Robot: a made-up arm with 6 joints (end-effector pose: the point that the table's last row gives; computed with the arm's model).
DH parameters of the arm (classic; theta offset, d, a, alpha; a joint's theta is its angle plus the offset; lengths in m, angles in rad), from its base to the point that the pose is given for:
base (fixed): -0.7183 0 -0.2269 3.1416
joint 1: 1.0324 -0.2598 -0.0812 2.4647
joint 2: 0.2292 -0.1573 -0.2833 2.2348
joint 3: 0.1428 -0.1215 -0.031 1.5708
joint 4: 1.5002 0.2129 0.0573 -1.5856
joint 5: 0 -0.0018 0.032 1.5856
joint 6: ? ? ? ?
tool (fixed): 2.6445 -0.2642 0 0
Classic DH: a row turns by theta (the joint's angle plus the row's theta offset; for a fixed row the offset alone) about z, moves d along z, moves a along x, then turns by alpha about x.
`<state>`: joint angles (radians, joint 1 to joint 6).
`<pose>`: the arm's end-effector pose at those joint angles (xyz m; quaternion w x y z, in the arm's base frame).
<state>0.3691 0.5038 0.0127 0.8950 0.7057 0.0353</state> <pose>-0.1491 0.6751 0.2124 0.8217 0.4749 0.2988 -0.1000</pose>
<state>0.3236 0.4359 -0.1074 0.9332 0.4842 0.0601</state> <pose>-0.1622 0.7060 0.2084 0.8454 0.4621 0.2300 -0.1374</pose>
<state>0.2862 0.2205 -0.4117 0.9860 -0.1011 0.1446</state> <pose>-0.1140 0.7770 0.1786 0.8707 0.3900 0.0288 -0.2983</pose>
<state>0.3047 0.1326 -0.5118 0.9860 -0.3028 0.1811</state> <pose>-0.0642 0.7905 0.1598 0.8597 0.3482 -0.0486 -0.3704</pose>
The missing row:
joint 6: -1.0109 -0.3137 0.0167 2.8102
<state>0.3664 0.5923 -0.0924 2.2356 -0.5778 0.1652</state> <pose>0.0067 0.7729 0.1737 0.6643 0.0709 -0.0286 -0.7435</pose>
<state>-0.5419 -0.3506 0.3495 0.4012 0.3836 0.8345</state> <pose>-0.3223 0.5216 -0.0677 0.9539 -0.1157 0.1034 -0.2569</pose>
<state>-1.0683 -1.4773 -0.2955 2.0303 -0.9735 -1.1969</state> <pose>-0.0119 0.3894 -0.2958 0.8140 -0.4964 -0.0061 -0.3016</pose>
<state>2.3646 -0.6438 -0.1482 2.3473 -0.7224 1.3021</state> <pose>-0.2244 -0.2159 -0.1169 0.8342 0.5164 -0.0855 0.1734</pose>
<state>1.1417 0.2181 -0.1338 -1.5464 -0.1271 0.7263</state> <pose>0.0875 0.3364 0.0341 0.9504 0.1805 -0.0777 0.2412</pose>
